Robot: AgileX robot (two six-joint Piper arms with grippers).
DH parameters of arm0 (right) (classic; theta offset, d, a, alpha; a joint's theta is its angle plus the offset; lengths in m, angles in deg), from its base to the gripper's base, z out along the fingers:
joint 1: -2.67 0.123 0 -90
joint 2: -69.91 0 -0.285 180
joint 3: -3.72 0 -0.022 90
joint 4: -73.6 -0.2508 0 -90
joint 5: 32.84 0 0.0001 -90
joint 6: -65.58 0.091 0 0
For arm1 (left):
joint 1: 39.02 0.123 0 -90
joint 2: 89.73 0 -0.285 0
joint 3: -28.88 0 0.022 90
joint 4: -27.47 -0.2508 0 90
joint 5: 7.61 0 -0.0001 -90
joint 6: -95.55 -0.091 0 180
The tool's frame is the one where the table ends.
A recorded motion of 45 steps. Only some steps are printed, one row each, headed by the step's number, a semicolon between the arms.
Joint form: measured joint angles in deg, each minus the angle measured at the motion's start. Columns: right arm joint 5, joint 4, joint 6, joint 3, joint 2, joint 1; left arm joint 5, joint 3, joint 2, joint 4, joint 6, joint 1.
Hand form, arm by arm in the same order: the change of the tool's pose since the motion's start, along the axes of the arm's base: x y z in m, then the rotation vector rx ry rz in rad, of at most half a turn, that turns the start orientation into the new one. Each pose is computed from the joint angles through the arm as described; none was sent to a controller.
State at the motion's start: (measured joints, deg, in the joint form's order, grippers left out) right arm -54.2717 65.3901 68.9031 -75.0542 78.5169 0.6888; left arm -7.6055 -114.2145 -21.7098 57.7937 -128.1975 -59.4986
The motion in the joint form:
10: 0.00 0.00 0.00 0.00 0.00 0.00; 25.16 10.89 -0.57 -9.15 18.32 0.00
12: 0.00 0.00 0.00 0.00 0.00 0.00; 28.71 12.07 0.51 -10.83 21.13 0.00
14: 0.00 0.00 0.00 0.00 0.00 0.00; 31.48 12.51 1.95 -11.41 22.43 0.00
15: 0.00 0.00 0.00 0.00 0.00 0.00; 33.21 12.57 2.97 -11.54 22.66 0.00
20: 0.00 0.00 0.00 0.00 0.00 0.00; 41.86 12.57 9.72 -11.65 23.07 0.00
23: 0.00 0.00 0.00 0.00 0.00 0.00; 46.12 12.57 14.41 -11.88 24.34 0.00
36: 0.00 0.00 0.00 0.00 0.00 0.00; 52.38 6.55 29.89 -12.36 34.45 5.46
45: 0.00 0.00 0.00 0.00 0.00 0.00; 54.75 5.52 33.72 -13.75 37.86 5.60
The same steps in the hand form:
10: 0.0000 0.0000 0.0000 0.0000 0.0000 0.0000; -0.0067 0.0175 -0.0239 -0.1823 -0.1900 0.1711
12: 0.0000 0.0000 0.0000 0.0000 0.0000 0.0000; -0.0053 0.0176 -0.0289 -0.2043 -0.2091 0.1783
14: 0.0000 0.0000 0.0000 0.0000 0.0000 0.0000; -0.0020 0.0172 -0.0326 -0.2159 -0.2225 0.1872
15: 0.0000 0.0000 0.0000 0.0000 0.0000 0.0000; 0.0008 0.0169 -0.0342 -0.2171 -0.2339 0.1934
20: 0.0000 0.0000 0.0000 0.0000 0.0000 0.0000; 0.0181 0.0140 -0.0484 -0.2051 -0.2715 0.2272
23: 0.0000 0.0000 0.0000 0.0000 0.0000 0.0000; 0.0289 0.0114 -0.0620 -0.2033 -0.2658 0.2425
36: 0.0000 0.0000 0.0000 0.0000 0.0000 0.0000; 0.0820 0.0236 -0.0980 -0.3082 -0.2005 0.3737
45: 0.0000 0.0000 0.0000 0.0000 0.0000 0.0000; 0.0914 0.0208 -0.1098 -0.3412 -0.1891 0.3690

